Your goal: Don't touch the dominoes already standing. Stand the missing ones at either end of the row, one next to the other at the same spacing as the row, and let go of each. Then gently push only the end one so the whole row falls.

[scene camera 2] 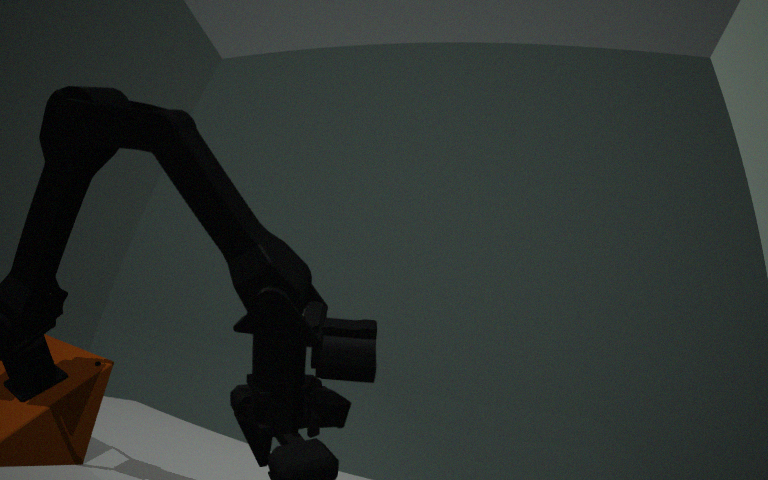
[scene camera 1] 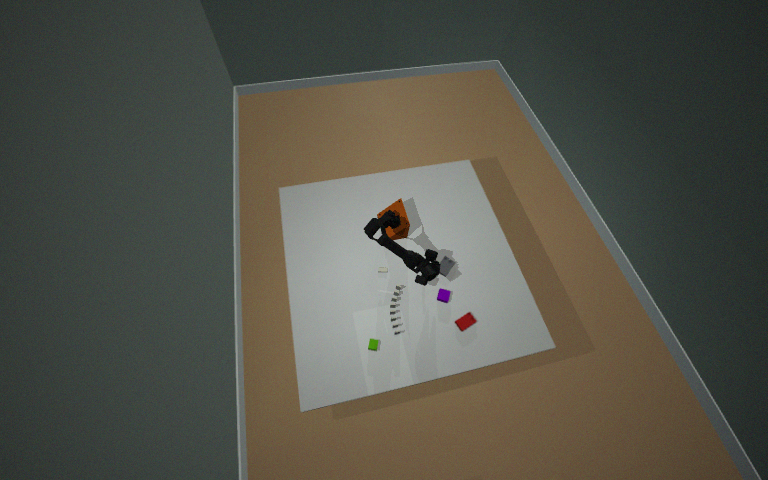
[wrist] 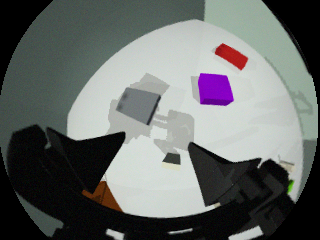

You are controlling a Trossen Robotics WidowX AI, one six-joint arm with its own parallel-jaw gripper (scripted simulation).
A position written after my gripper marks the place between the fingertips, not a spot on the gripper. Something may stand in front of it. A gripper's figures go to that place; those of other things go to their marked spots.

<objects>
My gripper [wrist: 157,140]: 10 cm from the lens. A purple cube [wrist: 214,89] is 16 cm from the lens. A grey block [wrist: 140,105] is 16 cm from the lens.
</objects>
